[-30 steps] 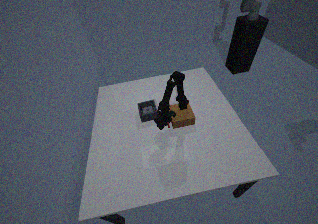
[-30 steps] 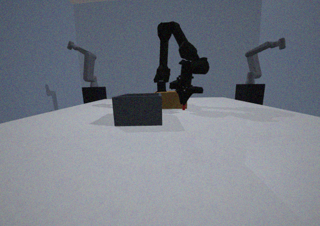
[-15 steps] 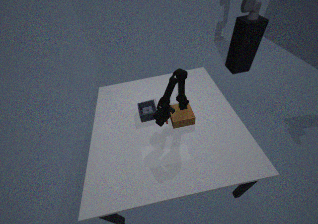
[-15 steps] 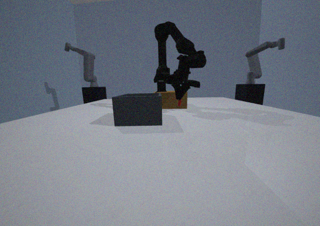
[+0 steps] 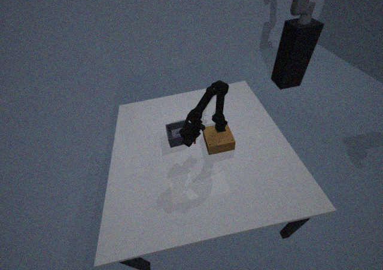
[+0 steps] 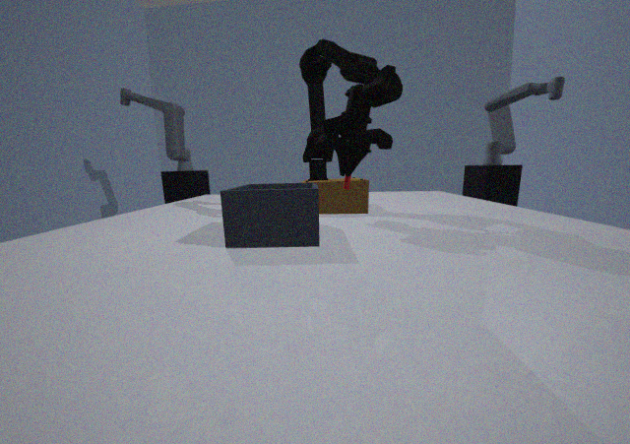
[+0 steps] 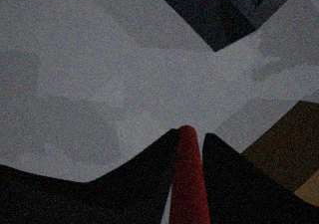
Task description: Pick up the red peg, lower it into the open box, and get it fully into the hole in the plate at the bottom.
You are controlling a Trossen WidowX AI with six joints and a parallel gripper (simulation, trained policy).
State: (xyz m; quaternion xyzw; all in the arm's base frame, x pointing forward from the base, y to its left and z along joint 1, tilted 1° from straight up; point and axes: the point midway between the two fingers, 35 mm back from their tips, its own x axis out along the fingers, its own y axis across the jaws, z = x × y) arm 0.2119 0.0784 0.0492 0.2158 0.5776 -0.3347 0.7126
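Right now the dark grey box is 140 mm to the right of my gripper tip, 100 mm ahead of it and 80 mm below it. From my gripper tip the other things lie so: red peg 10 mm to the left, 10 mm behind, 10 mm above.
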